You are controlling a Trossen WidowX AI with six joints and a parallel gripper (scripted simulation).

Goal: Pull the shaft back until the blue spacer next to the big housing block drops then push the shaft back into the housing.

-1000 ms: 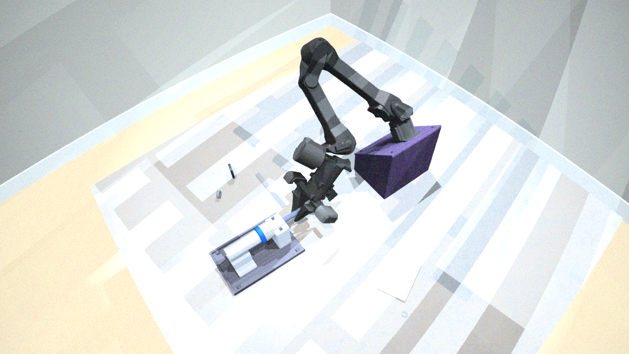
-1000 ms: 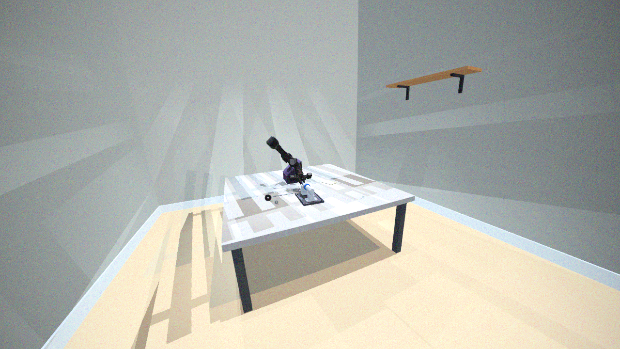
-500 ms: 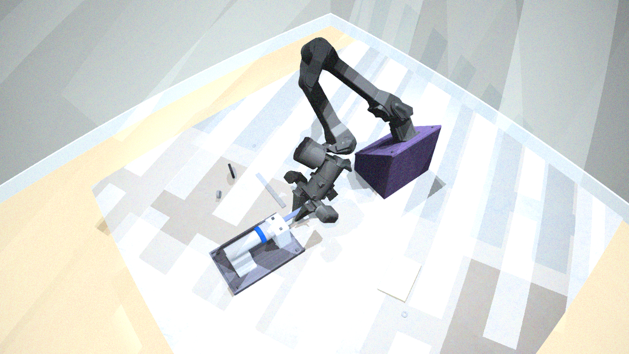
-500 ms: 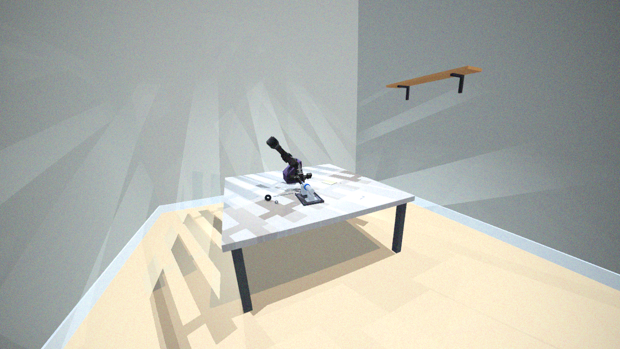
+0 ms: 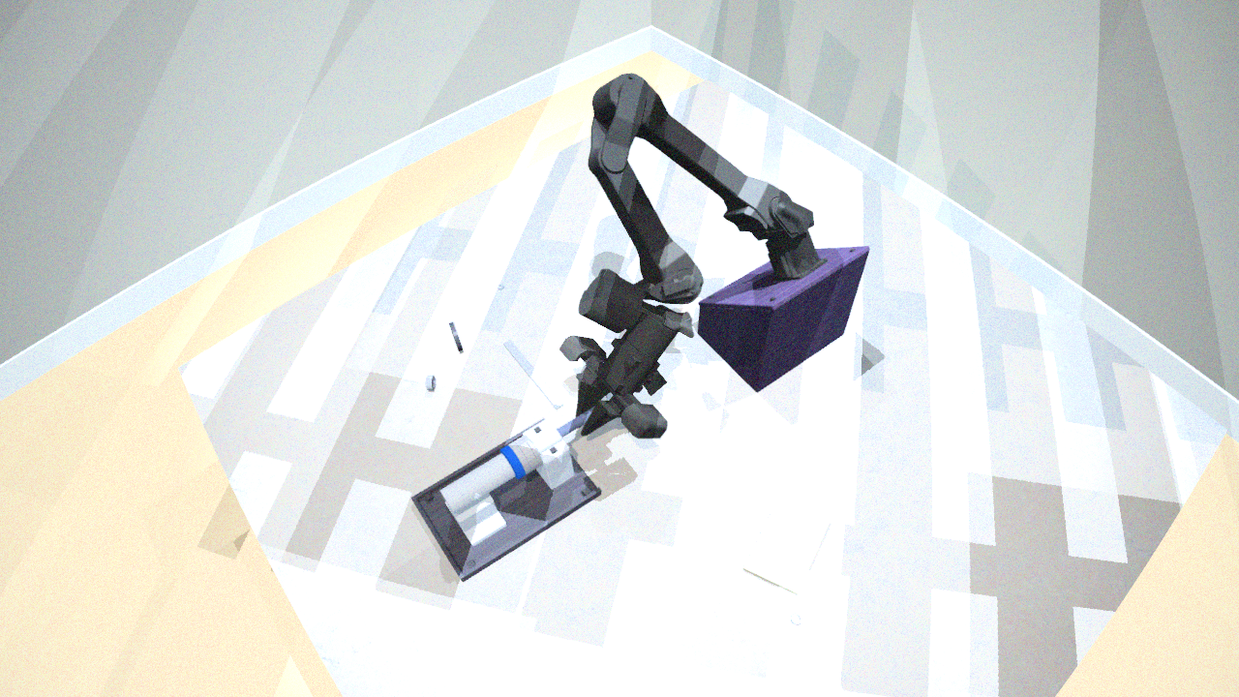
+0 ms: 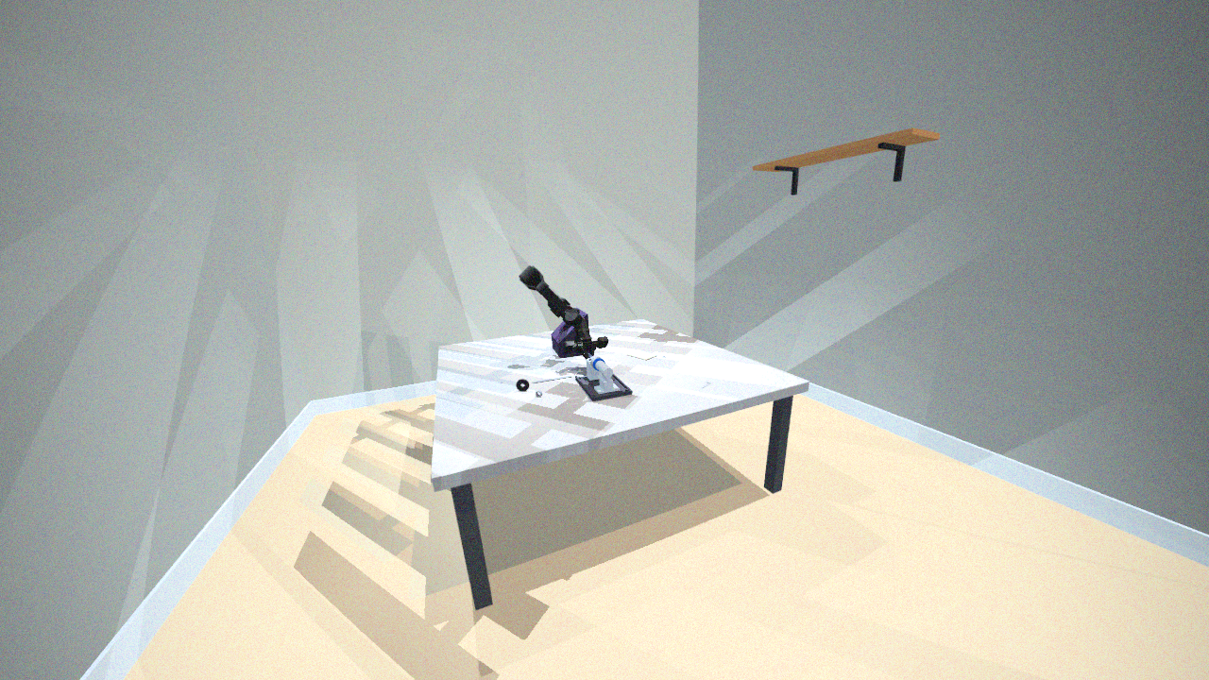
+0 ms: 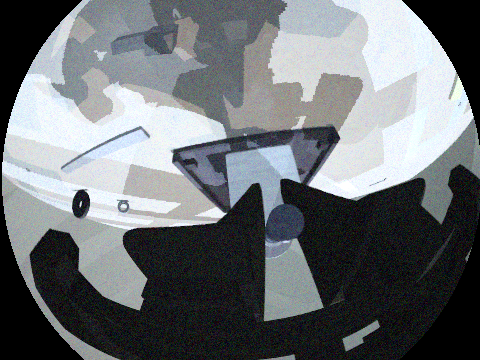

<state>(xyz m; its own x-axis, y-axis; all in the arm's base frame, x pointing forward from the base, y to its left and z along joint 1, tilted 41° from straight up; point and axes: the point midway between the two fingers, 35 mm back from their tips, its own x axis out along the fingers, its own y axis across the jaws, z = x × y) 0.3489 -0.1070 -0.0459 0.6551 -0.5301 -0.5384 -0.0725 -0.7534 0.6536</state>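
Now: the shaft 6 cm ahead of my gripper tip and 2 cm above it. From my gripper tip the other things lie so: blue spacer 11 cm ahead, 2 cm above, 1 cm to the right; then black ring 29 cm to the right, 4 cm ahead, 3 cm below; then thin metal strip 16 cm to the right, 5 cm below, 2 cm behind.
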